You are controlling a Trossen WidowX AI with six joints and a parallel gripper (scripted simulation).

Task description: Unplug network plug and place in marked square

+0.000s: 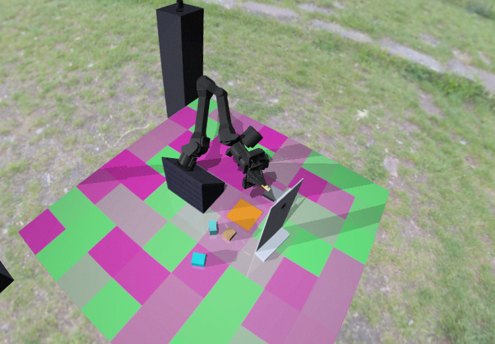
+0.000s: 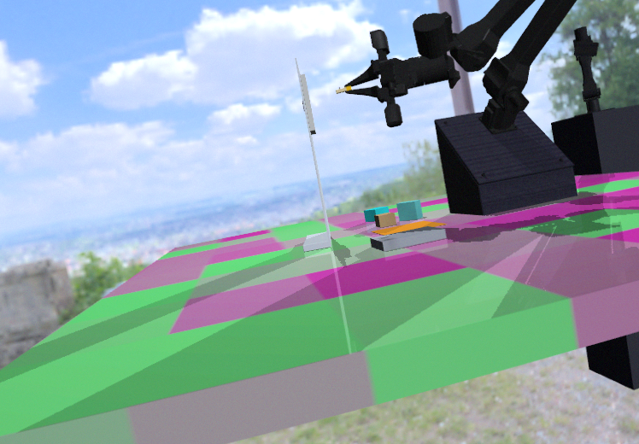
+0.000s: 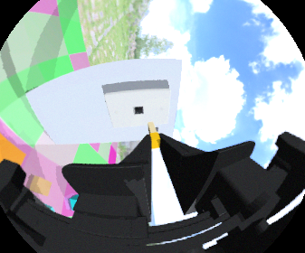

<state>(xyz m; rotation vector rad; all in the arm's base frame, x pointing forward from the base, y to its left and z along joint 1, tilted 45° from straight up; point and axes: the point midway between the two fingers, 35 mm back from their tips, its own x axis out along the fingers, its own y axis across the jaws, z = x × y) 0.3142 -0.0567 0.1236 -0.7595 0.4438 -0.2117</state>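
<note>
The orange marked square lies 70 mm behind my gripper tip, 30 mm to the left of it and 300 mm below it. The rest, counted from my gripper tip: grey panel: 90 mm ahead, 20 mm to the right, 130 mm below; then yellow network plug: 10 mm ahead; then brown block: 70 mm behind, 100 mm to the right, 290 mm below.
</note>
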